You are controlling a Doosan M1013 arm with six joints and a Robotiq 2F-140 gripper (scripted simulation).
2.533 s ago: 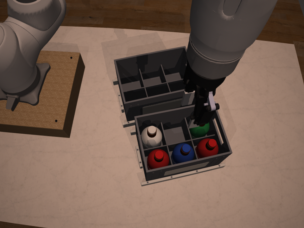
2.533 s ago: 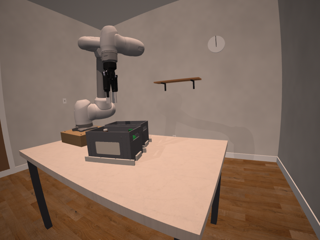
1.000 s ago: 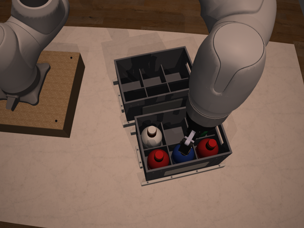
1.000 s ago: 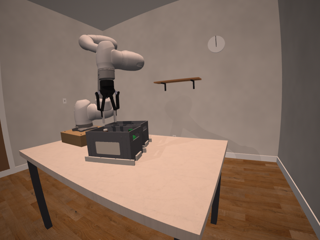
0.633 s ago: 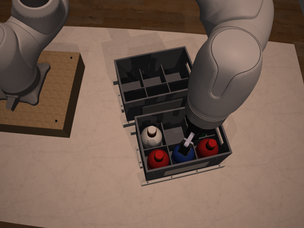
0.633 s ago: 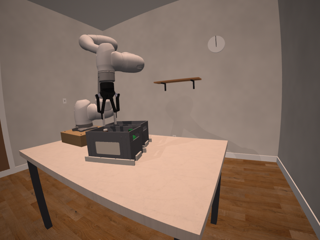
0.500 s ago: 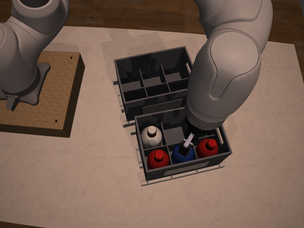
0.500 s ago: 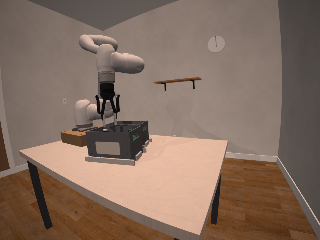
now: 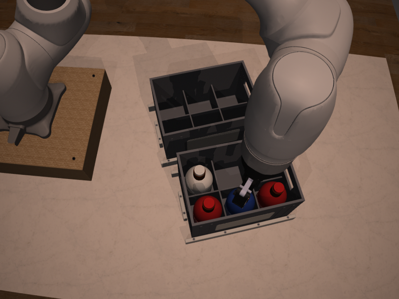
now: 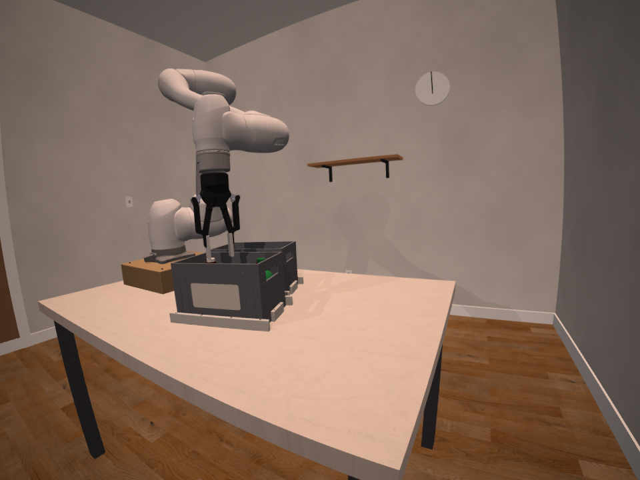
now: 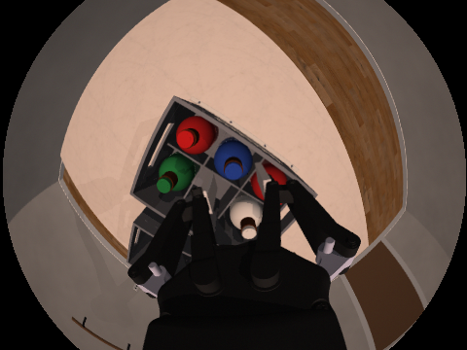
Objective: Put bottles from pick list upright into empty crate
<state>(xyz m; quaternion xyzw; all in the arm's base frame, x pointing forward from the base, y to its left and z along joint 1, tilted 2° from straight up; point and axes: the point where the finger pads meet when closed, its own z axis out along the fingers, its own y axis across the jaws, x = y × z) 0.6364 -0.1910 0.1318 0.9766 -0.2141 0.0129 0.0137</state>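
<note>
Right now the blue bottle is 130 mm below my hand. The rest, counted from my hand: green bottle (50 mm ahead, 110 mm to the left, 130 mm below); pick list (190 mm behind, 390 mm to the left, 210 mm below); white bottle (110 mm behind, 50 mm to the left, 130 mm below).
</note>
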